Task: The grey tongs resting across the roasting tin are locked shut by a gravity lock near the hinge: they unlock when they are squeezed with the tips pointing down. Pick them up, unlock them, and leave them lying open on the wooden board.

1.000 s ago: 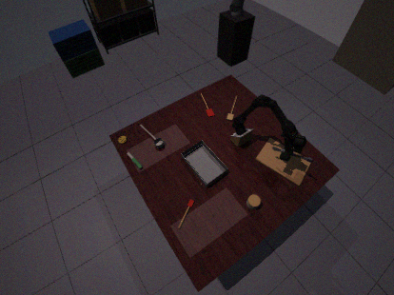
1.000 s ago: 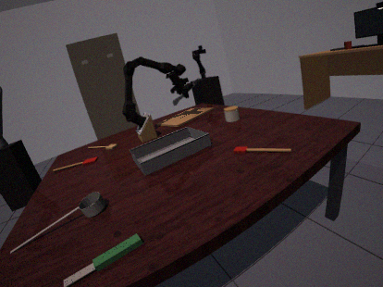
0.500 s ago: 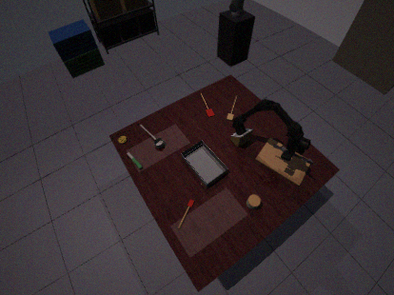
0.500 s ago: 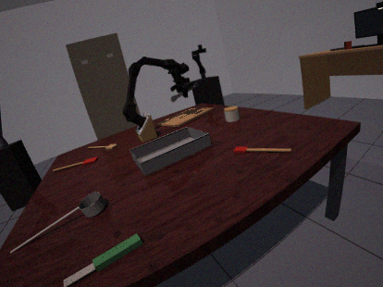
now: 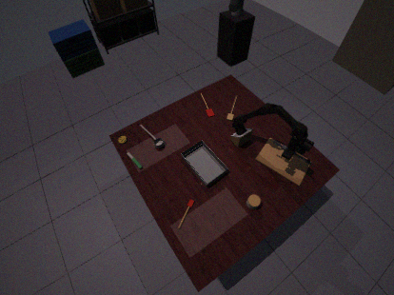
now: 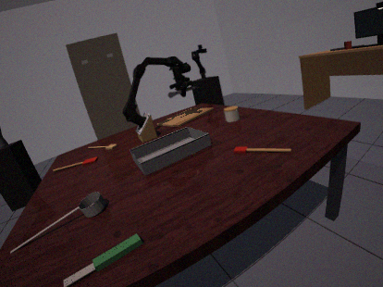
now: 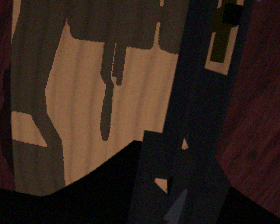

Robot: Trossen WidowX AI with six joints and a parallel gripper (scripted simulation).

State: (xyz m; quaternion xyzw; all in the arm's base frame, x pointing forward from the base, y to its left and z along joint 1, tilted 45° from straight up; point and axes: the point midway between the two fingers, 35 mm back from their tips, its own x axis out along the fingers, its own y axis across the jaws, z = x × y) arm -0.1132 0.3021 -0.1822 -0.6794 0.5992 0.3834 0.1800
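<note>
The wooden board lies 140 mm below my gripper tip, 40 mm behind it and 10 mm to the right of it. The rest, counted from my gripper tip: grey roasting tin 470 mm ahead, 330 mm to the right, 120 mm below; then round tub 370 mm ahead, 120 mm below, 100 mm to the left; then green-handled knife 890 mm ahead, 660 mm to the right, 140 mm below.
</note>
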